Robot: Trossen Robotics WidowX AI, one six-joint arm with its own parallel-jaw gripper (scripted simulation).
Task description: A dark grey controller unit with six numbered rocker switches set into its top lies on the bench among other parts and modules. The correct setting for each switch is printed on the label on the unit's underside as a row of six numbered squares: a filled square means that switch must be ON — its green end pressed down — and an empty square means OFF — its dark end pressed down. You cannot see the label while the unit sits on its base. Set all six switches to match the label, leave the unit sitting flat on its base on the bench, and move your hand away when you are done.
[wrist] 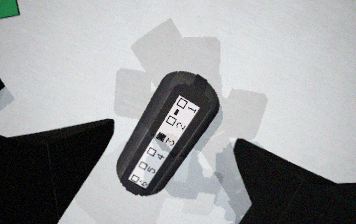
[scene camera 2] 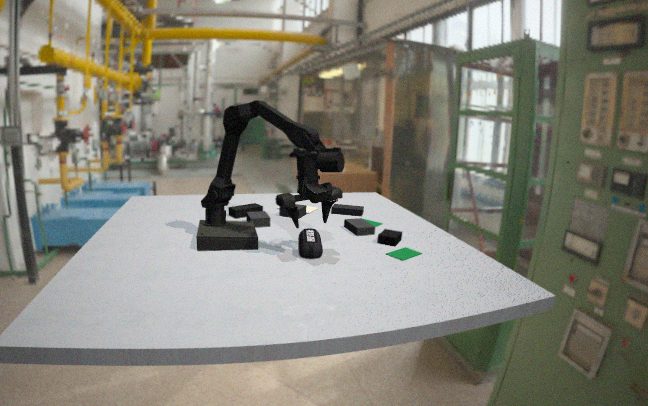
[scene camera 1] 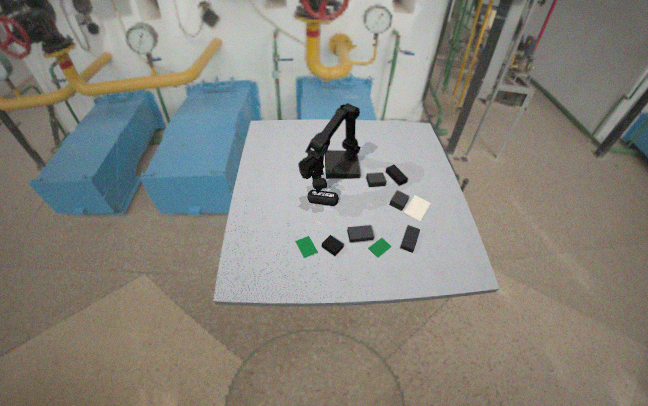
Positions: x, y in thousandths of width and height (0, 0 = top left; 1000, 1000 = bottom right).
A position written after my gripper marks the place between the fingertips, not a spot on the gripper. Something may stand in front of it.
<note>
My gripper (scene camera 2: 481, 555) is open, holding nothing.
My gripper is seen too in the wrist view (wrist: 496, 605).
</note>
